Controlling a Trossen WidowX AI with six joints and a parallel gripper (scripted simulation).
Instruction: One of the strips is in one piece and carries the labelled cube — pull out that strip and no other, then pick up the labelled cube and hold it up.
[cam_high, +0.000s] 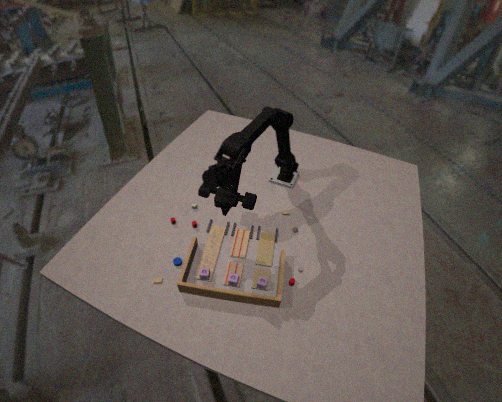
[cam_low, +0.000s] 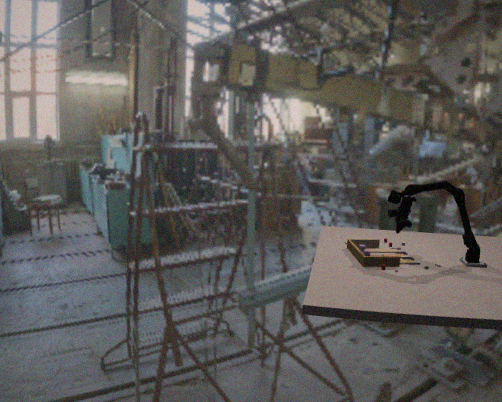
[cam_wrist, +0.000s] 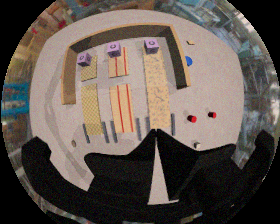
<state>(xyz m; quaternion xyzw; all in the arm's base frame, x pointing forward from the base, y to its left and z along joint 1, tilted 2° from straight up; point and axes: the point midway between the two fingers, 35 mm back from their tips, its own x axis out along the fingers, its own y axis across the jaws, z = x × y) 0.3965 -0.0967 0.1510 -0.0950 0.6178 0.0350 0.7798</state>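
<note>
Now: the speckled tan strip 90 mm ahead of my gripper tip, 10 mm to the right of it and 110 mm below it. From my gripper tip the other things lie so: white block (70 mm behind, 180 mm to the right, 110 mm below); blue piece (180 mm ahead, 90 mm to the right, 110 mm below).
</note>
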